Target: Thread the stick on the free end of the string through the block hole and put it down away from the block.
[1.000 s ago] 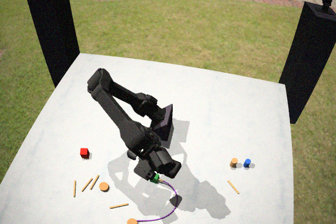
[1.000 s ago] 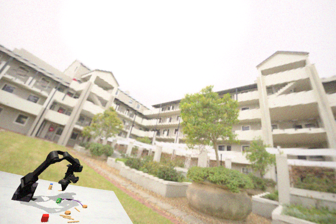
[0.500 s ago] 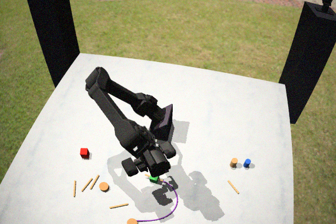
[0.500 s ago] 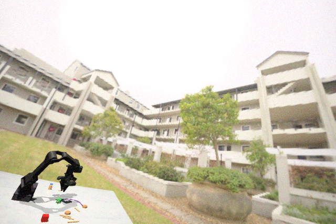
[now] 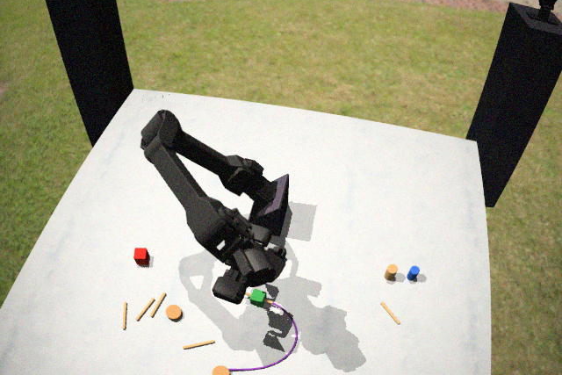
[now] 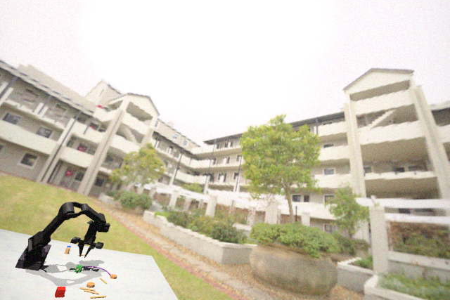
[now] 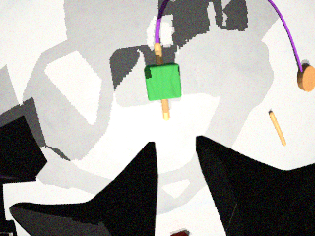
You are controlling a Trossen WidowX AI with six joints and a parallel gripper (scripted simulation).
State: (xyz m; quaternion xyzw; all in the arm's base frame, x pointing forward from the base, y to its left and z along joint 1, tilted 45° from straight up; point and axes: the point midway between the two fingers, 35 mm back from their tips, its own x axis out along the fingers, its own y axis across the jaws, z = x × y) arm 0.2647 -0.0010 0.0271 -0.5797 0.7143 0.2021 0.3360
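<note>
Now: the green block 80 mm below my gripper tip, 30 mm to the left of it and 10 mm ahead of it. Also, from my gripper tip: red cube: 290 mm to the right, 70 mm below, 70 mm behind; then blue cylinder: 410 mm to the left, 80 mm behind, 70 mm below; then tan cylinder: 350 mm to the left, 90 mm behind, 70 mm below.
</note>
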